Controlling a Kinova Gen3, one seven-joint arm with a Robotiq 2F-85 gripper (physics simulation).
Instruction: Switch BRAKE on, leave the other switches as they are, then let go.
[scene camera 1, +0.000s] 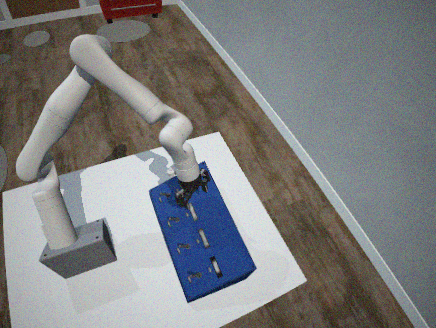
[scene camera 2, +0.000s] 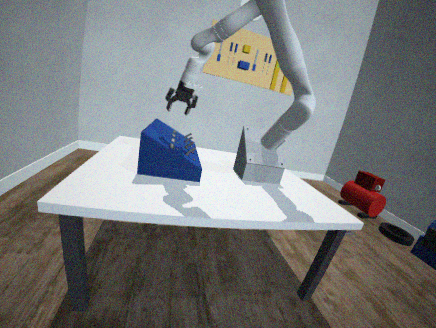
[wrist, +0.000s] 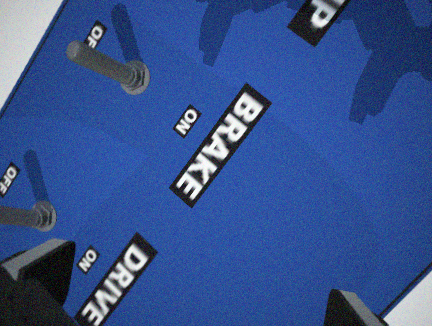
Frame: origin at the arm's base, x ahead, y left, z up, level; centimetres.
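Where they show: gripper, fingertip midpoint: (scene camera 1: 196, 199) (scene camera 2: 177, 112) (wrist: 197, 293); arm's base, link origin: (scene camera 1: 65, 242) (scene camera 2: 268, 142).
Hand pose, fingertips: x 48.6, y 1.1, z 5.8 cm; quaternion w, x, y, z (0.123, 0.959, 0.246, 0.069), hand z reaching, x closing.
Things, the pixels of their top centre, and the offset from my fingertips. "spot": a spot on its surface instead. Level surfaces: height alone.
- BRAKE lever, top centre: (wrist: 96, 68) (scene camera 1: 173, 217) dx -8.5, dy +1.1, dz -12.0 cm
- mark, surface spot: (wrist: 187, 120) spot: dx -2.6, dy +1.4, dz -14.0 cm
- BRAKE label, top centre: (wrist: 218, 149) dx -0.3, dy +1.5, dz -12.5 cm
- DRIVE lever, top centre: (scene camera 1: 183, 244) dx -7.9, dy -10.9, dz -12.0 cm
- P, surface spot: (wrist: 319, 20) spot: dx -0.5, dy +10.6, dz -12.8 cm
- white table, surface height: dz -24.9 cm
A blue sloped switch box (scene camera 1: 225, 250) (scene camera 2: 162, 157) (wrist: 300, 200) carries a row of grey levers. The BRAKE lever (scene camera 1: 173, 220) (wrist: 106, 64) leans toward its OFF mark, away from the ON mark (wrist: 187, 120) and the BRAKE label (wrist: 220, 145). The DRIVE lever (scene camera 1: 184, 247) (wrist: 20, 216) also leans toward OFF. A label ending in P (wrist: 319, 20) is cut off in the wrist view. My gripper (scene camera 1: 194, 194) (scene camera 2: 179, 110) (wrist: 197, 293) is open and empty, above the box and clear of the levers. It hides part of the box's far end in scene camera 1's view.
The box stands on a white table (scene camera 1: 150, 295) (scene camera 2: 100, 200). The arm's grey base block (scene camera 1: 82, 252) (scene camera 2: 262, 170) stands on the levers' side of the box. Beyond the table are a tool board (scene camera 2: 235, 75) on the wall and a red compressor (scene camera 2: 362, 197).
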